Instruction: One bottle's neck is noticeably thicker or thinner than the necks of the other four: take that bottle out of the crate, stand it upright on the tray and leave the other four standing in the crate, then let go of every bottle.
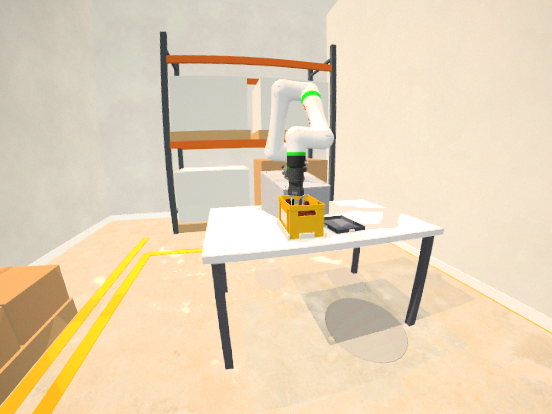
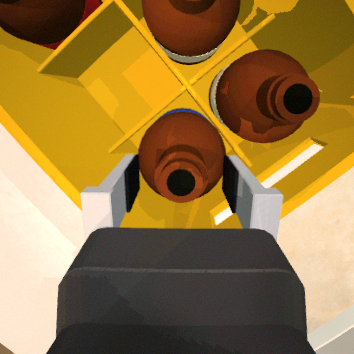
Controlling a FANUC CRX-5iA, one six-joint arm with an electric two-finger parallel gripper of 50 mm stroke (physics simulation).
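Places are measured from the arm's base along level axes (x ahead, y left, z up), in centimetres.
Where they show: gripper, fingertip midpoint: (image 2: pixel 180 171).
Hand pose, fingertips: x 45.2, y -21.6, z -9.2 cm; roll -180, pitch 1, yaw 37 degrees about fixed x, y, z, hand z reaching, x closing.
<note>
Each offset is from my fingertips to the top centre of the thing. "*": to the spot under its first point. Level surfaces: height alone.
The yellow crate @(dx -7.2, dy +5.4, dz +1.6 cm) (image 1: pixel 306 226) (image 2: pixel 60 175) stands on the table with brown bottles upright in its compartments. My gripper (image 1: pixel 298 201) (image 2: pixel 180 171) is open and reaches down into the crate top. Its fingers stand on either side of a brown bottle with a blue label edge @(dx +0.3, dy -0.4, dz +0.4 cm) (image 2: pixel 182 135), apart from it. A second bottle @(dx +2.4, dy +7.5, dz +0.4 cm) (image 2: pixel 260 100) stands in the compartment to the right, a third bottle @(* dx -4.8, dy +7.4, dz -3.9 cm) (image 2: pixel 192 30) at the top middle, and part of another bottle @(* dx -14.2, dy +1.9, dz -4.4 cm) (image 2: pixel 40 17) with red beside it shows at the top left. The dark tray @(* dx -2.4, dy +34.3, dz -15.3 cm) (image 1: pixel 344 224) lies right of the crate.
The white table @(dz -15.9 cm) (image 1: pixel 240 240) carries the crate and tray. A grey box-like pedestal (image 1: pixel 272 192) stands behind the crate. Yellow divider walls (image 2: pixel 150 125) run between the bottles. A tall rack (image 1: pixel 167 125) with orange beams stands behind the arm.
</note>
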